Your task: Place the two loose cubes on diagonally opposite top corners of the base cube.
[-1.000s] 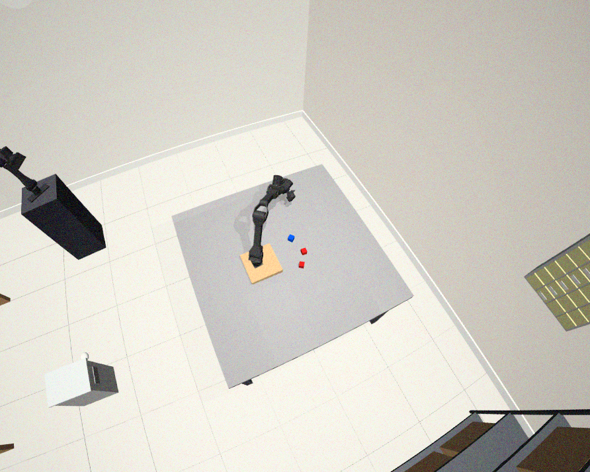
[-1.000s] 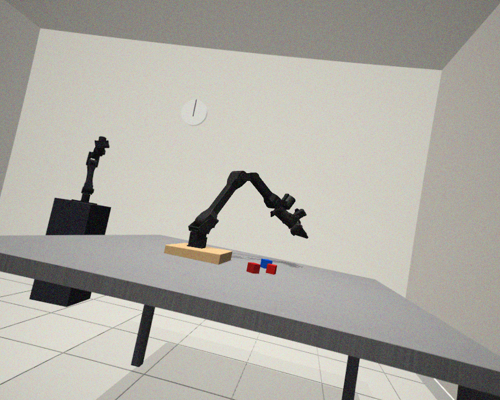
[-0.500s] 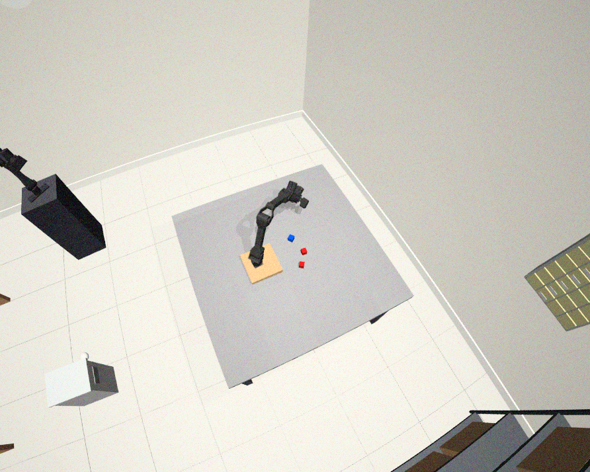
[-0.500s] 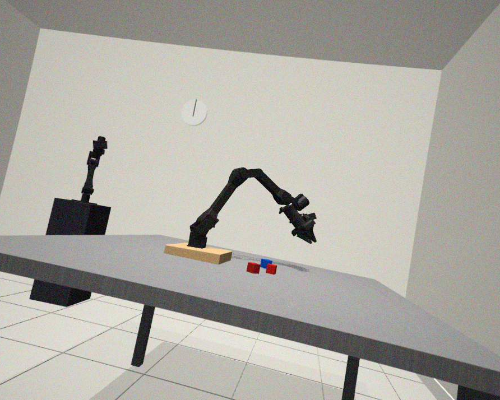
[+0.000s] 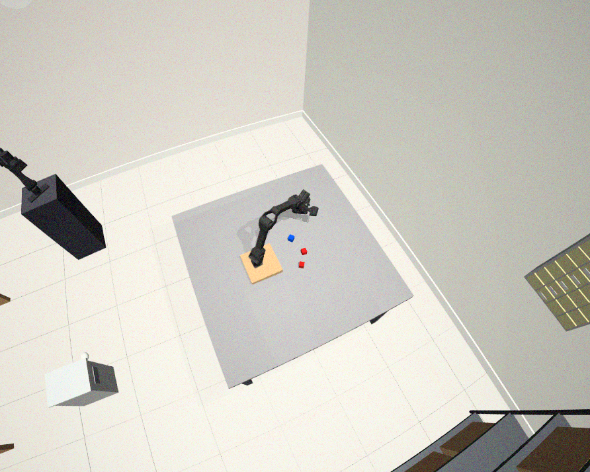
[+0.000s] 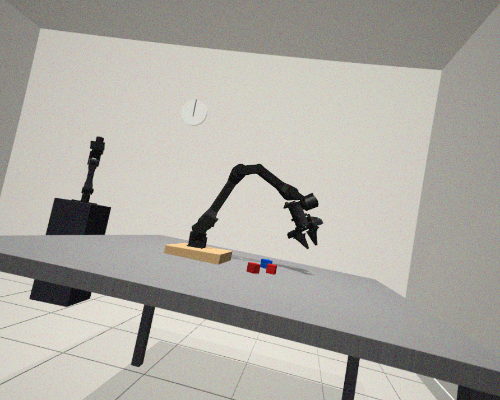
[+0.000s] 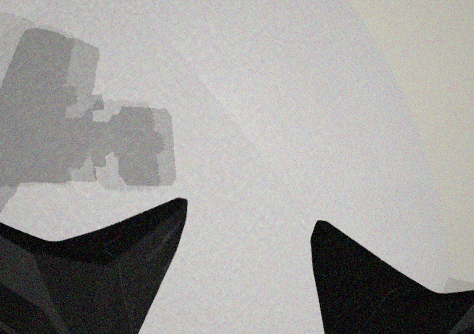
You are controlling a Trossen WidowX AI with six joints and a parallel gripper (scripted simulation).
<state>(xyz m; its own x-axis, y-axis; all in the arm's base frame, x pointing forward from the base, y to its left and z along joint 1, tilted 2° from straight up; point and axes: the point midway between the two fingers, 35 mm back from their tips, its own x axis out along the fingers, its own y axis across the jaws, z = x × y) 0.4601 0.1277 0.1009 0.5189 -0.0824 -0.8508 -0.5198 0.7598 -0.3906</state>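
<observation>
Right now my gripper tip is 18 cm past the blue cube, 11 cm above it and 6 cm to the left of it.
</observation>
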